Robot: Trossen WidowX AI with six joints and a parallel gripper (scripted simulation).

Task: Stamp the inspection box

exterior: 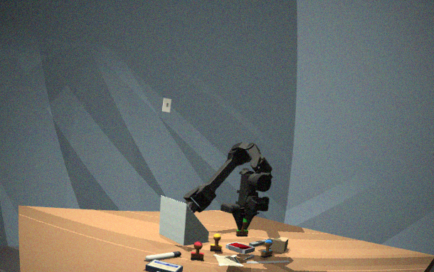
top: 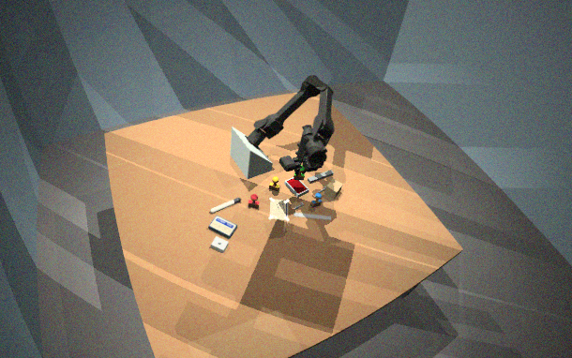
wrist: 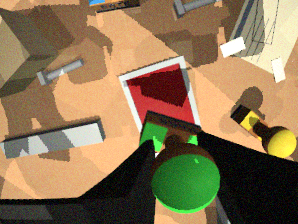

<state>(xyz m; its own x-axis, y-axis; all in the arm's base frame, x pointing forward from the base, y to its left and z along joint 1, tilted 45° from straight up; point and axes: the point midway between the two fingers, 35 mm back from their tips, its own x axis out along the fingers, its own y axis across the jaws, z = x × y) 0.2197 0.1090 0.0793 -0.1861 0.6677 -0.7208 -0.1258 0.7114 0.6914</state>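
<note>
The white card is 11 cm to the right of my gripper tip, 9 cm ahead of it and 8 cm below it. The rest, counted from my gripper tip: yellow-knobbed stamp: 9 cm to the right, 6 cm below, 2 cm behind; red ink pad: 8 cm below; green-knobbed stamp: right at my gripper tip.
</note>
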